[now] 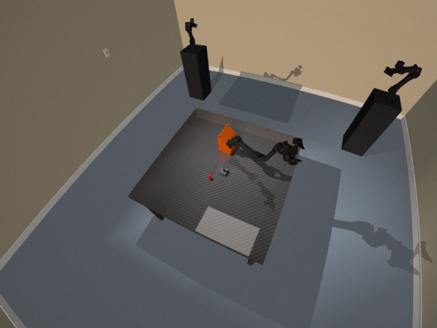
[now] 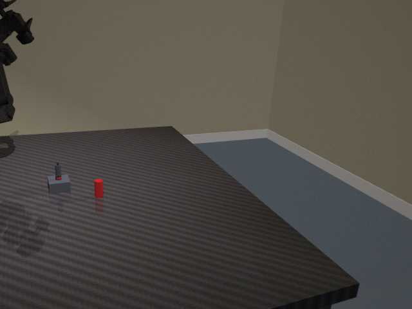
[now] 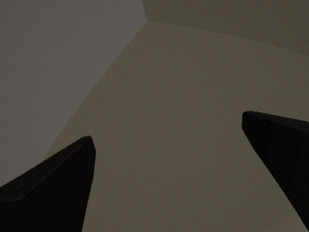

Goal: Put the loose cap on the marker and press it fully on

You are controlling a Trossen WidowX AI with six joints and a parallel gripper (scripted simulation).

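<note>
The red cap lies 65 cm to the right of my gripper tip, 50 cm below it and 17 cm ahead of it. Also, from my gripper tip: grey holder block (56 cm to the right, 51 cm below, 6 cm ahead); then marker (56 cm to the right, 46 cm below, 6 cm ahead).
</note>
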